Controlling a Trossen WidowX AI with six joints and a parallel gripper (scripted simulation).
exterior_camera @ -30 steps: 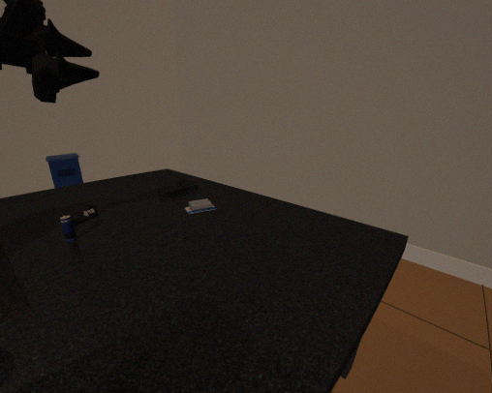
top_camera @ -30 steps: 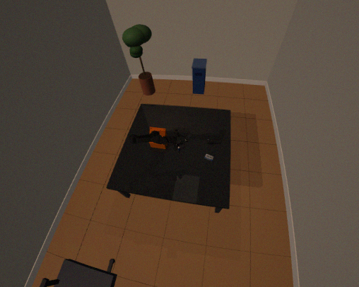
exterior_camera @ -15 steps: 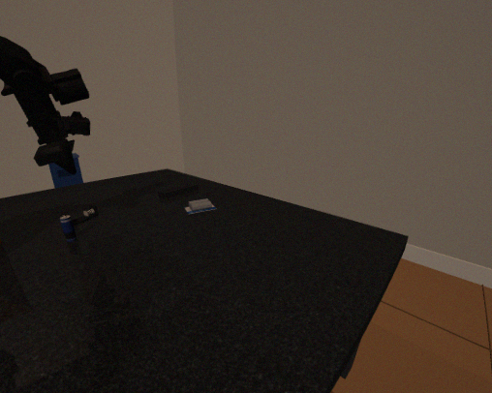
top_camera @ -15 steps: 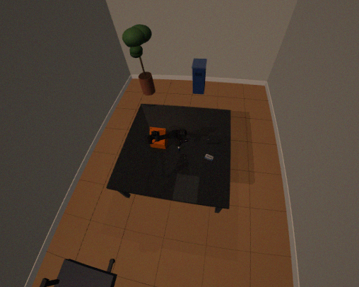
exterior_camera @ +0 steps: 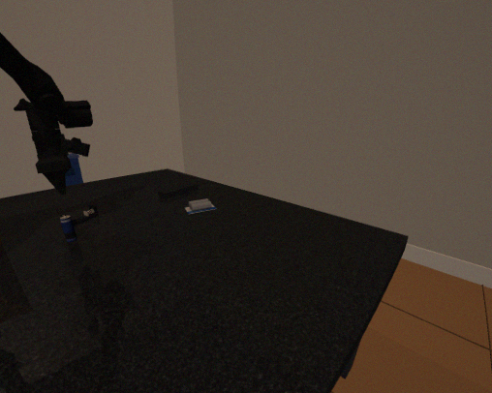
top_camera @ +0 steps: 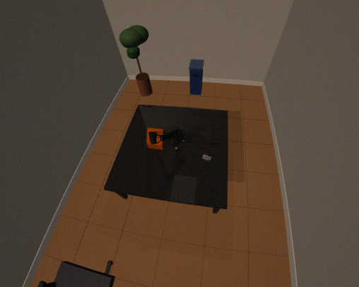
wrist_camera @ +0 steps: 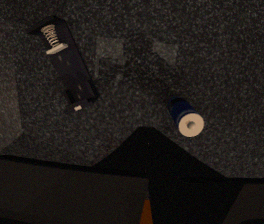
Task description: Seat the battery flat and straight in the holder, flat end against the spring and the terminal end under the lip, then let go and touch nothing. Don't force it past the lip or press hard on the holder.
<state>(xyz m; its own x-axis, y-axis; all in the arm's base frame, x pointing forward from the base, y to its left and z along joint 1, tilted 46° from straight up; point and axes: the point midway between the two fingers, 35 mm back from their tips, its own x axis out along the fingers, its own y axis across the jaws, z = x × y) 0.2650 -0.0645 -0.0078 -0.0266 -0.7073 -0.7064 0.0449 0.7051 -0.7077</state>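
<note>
Right now the battery is 80 mm below my gripper tip, 40 mm to the right of it and 10 mm behind it.
</note>
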